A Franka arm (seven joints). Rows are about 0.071 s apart.
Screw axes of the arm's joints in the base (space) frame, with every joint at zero. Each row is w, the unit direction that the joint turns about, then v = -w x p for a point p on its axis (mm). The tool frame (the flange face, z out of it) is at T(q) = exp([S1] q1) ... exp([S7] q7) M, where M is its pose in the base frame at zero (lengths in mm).
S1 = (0, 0, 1, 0.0, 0.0, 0.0)
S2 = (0, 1, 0, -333.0, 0.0, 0.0)
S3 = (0, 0, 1, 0.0, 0.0, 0.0)
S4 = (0, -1, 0, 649.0, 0.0, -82.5)
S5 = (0, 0, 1, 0.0, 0.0, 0.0)
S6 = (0, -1, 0, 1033.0, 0.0, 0.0)
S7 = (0, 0, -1, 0.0, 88.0, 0.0)
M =
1 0 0 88.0
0 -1 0 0.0
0 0 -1 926.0
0 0 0 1
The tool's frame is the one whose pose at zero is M.
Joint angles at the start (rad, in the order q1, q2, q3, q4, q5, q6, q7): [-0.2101, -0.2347, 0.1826, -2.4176, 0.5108, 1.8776, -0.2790]
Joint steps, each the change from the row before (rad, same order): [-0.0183, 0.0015, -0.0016, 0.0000, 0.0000, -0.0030, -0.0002]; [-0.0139, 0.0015, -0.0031, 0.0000, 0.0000, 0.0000, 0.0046]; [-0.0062, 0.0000, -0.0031, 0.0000, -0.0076, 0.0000, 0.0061]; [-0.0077, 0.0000, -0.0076, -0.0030, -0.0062, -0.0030, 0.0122]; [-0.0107, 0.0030, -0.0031, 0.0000, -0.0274, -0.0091, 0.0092]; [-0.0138, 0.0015, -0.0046, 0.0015, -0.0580, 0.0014, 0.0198]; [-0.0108, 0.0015, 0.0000, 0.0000, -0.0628, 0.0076, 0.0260]
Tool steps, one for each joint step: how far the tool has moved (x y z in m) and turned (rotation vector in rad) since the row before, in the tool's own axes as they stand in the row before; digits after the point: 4 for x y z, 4 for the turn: [-0.0002, 0.0078, -0.0031, 0.0059, 0.0046, 0.0176]; [0.0001, 0.0067, -0.0028, 0.0048, 0.0062, 0.0197]; [-0.0002, 0.0041, -0.0019, -0.0042, 0.0022, 0.0116]; [-0.0011, 0.0067, -0.0015, 0.0005, -0.0004, 0.0243]; [-0.0011, 0.0076, -0.0008, -0.0184, -0.0122, 0.0141]; [-0.0006, 0.0114, -0.0037, -0.0484, -0.0045, 0.0188]; [-0.0001, 0.0093, -0.0020, -0.0570, -0.0032, 0.0178]
